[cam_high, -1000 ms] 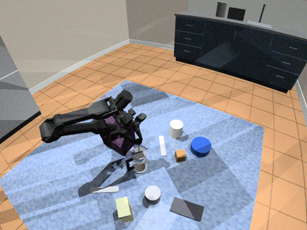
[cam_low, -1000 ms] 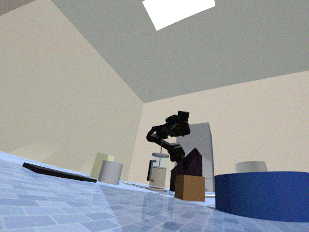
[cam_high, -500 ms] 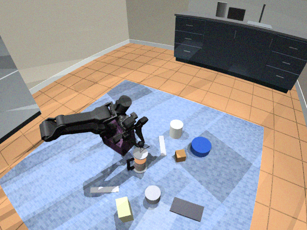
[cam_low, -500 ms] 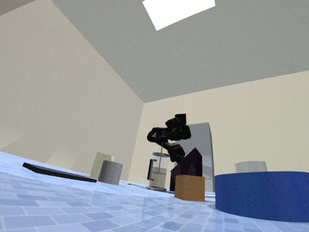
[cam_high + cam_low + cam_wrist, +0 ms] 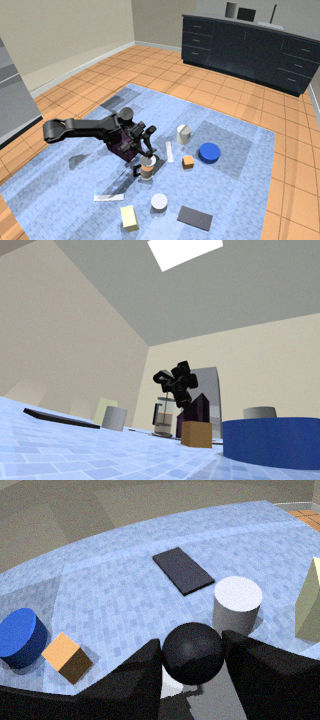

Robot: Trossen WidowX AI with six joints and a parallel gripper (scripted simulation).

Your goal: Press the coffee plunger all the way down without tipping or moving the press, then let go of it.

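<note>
My gripper tip is 90 mm above the coffee press, 30 mm past it and 20 mm to the left of it. From my gripper tip the other things lie so: orange cube 160 mm below, 150 mm to the left, 130 mm ahead; then dark slab 290 mm ahead, 190 mm below, 90 mm to the right; then yellow block 250 mm to the right, 130 mm below, 60 mm ahead.
</note>
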